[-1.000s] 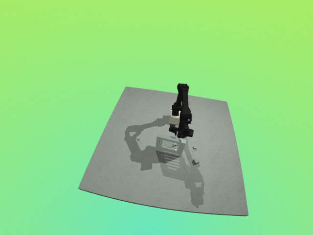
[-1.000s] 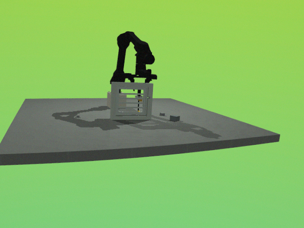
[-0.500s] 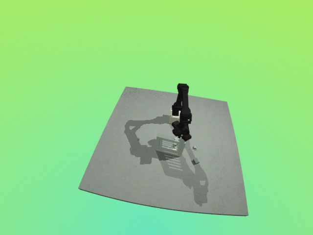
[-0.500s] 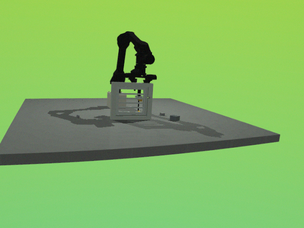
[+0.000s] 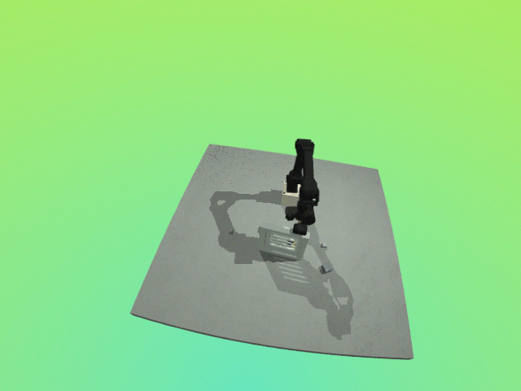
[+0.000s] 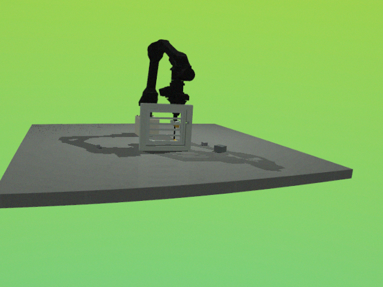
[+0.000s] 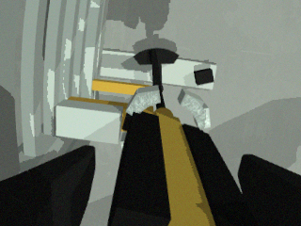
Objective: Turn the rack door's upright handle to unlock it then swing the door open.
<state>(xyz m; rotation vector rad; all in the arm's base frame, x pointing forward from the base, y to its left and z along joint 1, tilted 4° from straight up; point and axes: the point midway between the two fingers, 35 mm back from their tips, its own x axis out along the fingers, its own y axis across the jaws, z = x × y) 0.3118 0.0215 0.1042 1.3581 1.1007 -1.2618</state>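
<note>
Right now the yellow-and-black striped handle is 3 cm below my gripper tip and 1 cm to the right of it. The rest, counted from my gripper tip: grey cube: 16 cm to the left, 14 cm ahead, 13 cm below.
</note>
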